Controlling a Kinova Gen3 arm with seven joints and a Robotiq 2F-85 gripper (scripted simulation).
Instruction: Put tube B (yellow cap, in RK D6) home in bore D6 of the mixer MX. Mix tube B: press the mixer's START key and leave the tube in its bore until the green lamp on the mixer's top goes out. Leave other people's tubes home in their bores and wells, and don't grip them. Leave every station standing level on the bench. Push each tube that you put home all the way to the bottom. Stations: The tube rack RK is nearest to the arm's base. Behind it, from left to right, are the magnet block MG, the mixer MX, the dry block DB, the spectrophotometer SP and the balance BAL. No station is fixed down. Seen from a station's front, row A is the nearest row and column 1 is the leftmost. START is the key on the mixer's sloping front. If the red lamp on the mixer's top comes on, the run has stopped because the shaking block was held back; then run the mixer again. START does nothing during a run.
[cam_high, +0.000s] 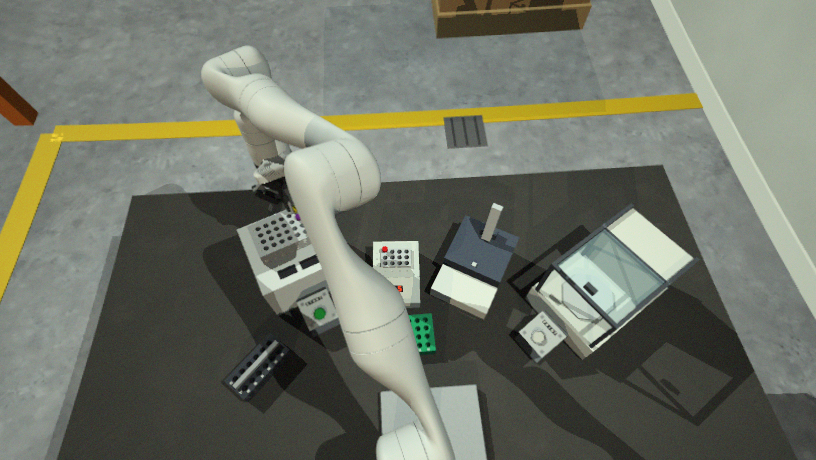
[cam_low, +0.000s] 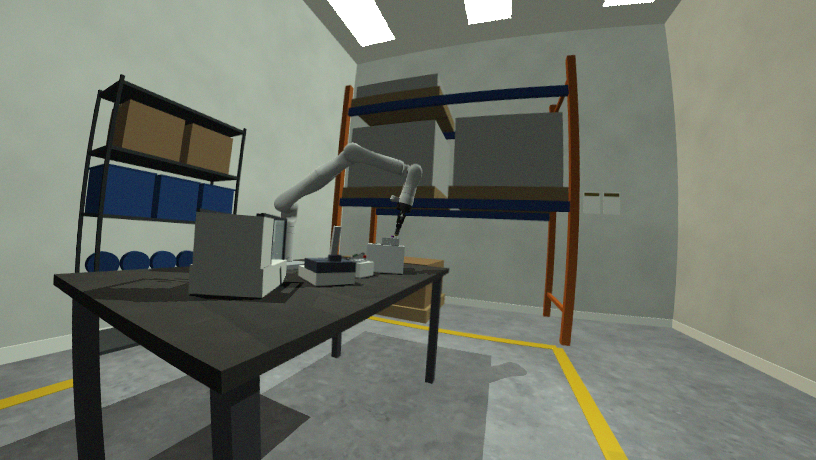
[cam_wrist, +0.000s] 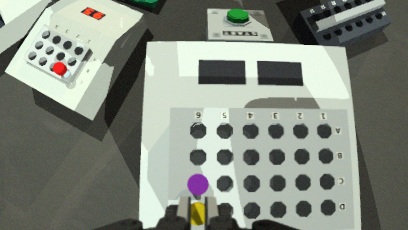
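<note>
My gripper is now 21 cm past the green start key, 13 cm above it and 3 cm to the left of it. Also, from my hand: tube B: 4 cm below; then blue-capped tube: 26 cm behind, 19 cm to the right, 18 cm below; then dry block DB: 21 cm to the right, 17 cm below, 12 cm behind.
</note>
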